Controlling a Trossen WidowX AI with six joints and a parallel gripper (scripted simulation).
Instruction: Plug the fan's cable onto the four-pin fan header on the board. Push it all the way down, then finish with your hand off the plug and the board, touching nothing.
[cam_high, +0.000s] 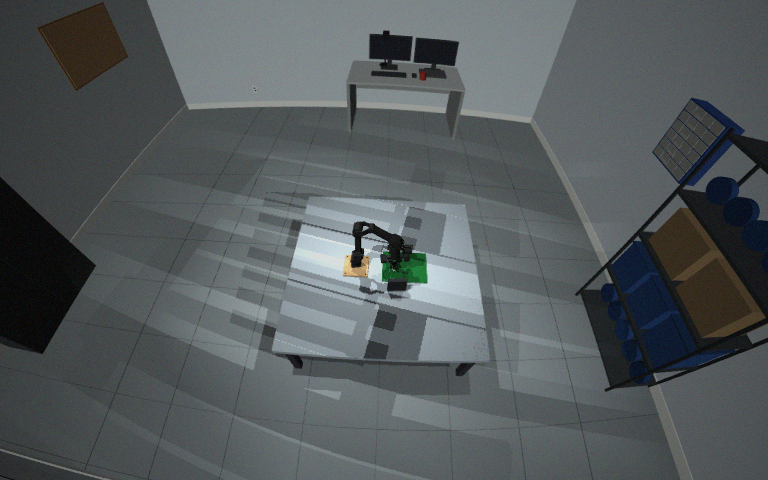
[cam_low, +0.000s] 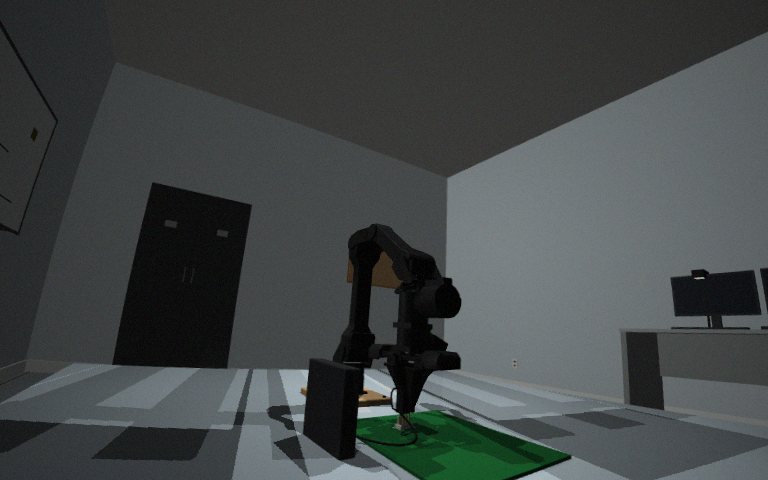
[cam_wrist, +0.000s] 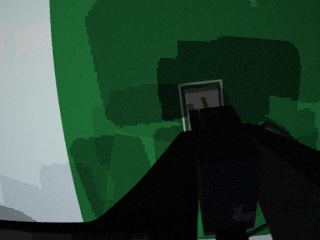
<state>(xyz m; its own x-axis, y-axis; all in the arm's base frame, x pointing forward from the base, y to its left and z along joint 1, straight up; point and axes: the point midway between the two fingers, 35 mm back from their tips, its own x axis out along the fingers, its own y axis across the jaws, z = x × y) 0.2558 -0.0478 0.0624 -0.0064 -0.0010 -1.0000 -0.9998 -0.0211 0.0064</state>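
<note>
Now: the black fan plug 1 cm to the right of my gripper tip and 1 cm above it. From my gripper tip the other things lie so: green board: 8 cm ahead, 1 cm to the left, 6 cm below; then black fan: 16 cm to the right, 2 cm above; then four-pin header: 1 cm to the right, 4 cm below.
</note>
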